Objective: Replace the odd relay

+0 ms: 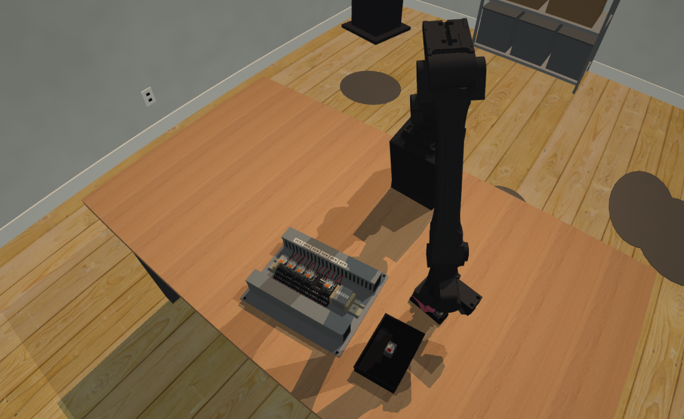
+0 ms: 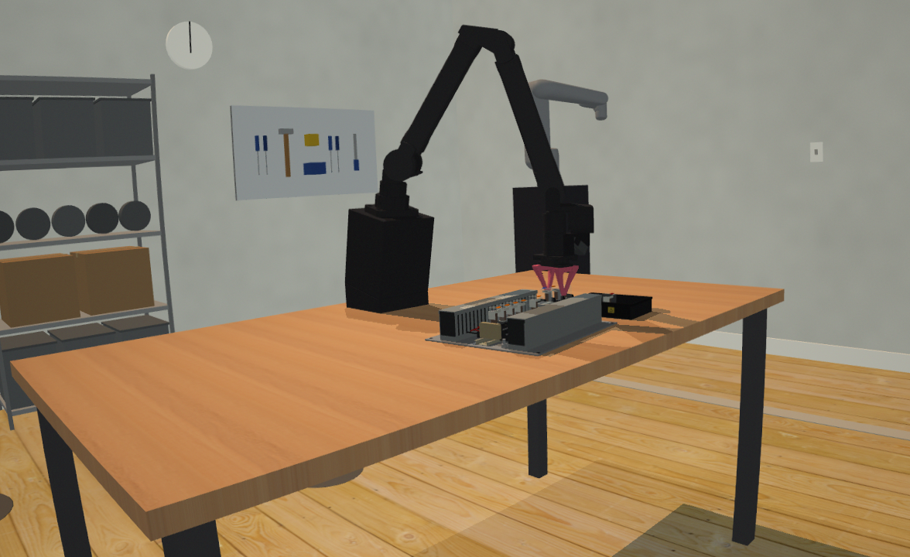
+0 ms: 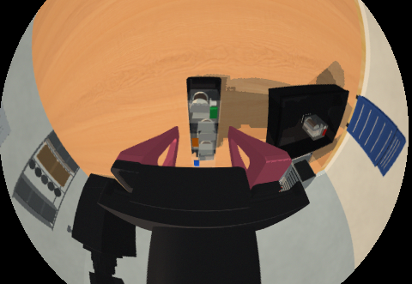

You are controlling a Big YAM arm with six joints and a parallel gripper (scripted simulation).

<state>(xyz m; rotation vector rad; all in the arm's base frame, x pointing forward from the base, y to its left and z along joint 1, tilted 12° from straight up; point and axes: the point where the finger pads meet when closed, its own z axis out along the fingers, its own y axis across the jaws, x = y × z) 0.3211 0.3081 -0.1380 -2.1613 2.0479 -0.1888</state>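
Right now my hand is 3 cm above the black spare holder. The rest, counted from my hand: blue-button relay: 3 cm to the right, 1 cm below; black tray: 17 cm ahead, 2 cm to the left, 2 cm below; green-button relay: 3 cm to the left, 1 cm below.
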